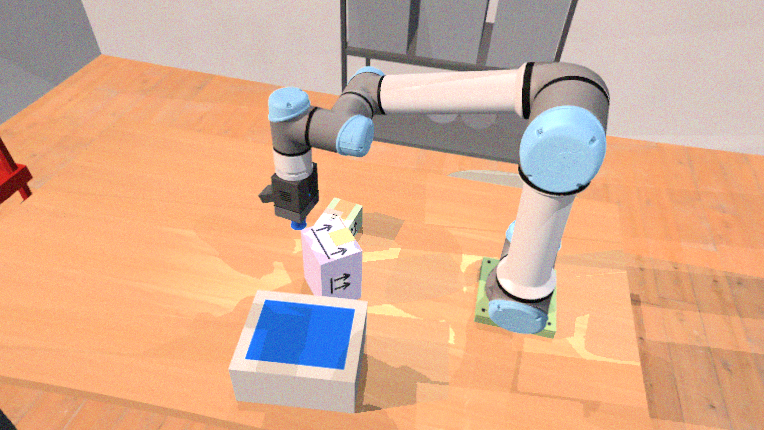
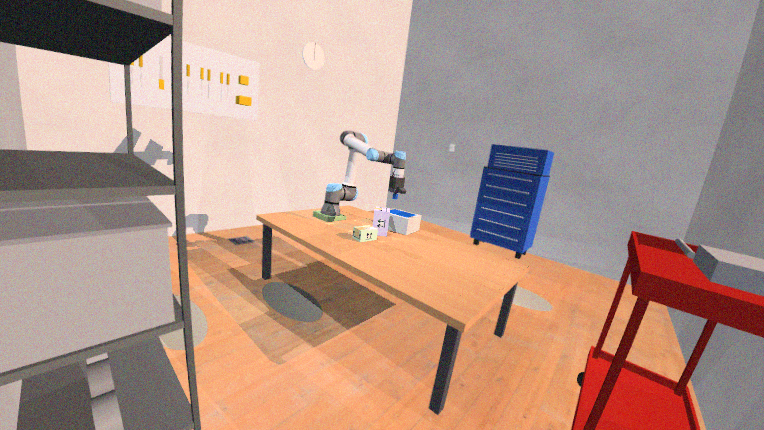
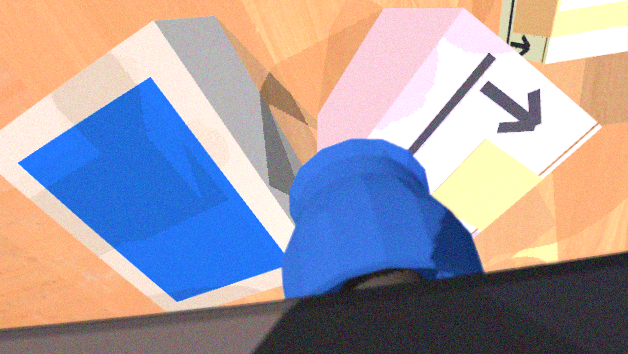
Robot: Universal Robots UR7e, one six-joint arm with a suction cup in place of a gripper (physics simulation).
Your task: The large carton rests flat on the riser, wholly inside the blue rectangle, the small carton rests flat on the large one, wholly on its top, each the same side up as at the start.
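Note:
The large pink carton [image 1: 333,264] [image 2: 381,221] [image 3: 382,74] stands on the table just behind the riser, apart from it. It is tipped onto a side, so its arrows point sideways. The small pale green carton [image 1: 350,213] [image 2: 364,233] [image 3: 571,26] sits on the table right behind it. The white riser [image 1: 291,382] [image 2: 407,223] [image 3: 206,57] carries the bare blue rectangle [image 1: 302,334] [image 3: 144,189]. My suction cup [image 1: 297,224] [image 2: 395,196] [image 3: 364,211] hovers at the pink carton's upper left edge and holds nothing.
The arm's green base plate [image 1: 545,326] is bolted to the table to the right of the cartons. A grey shelf rack [image 1: 343,31] stands behind the table. A blue tool cabinet [image 2: 510,197] and a red cart [image 2: 689,283] stand on the floor.

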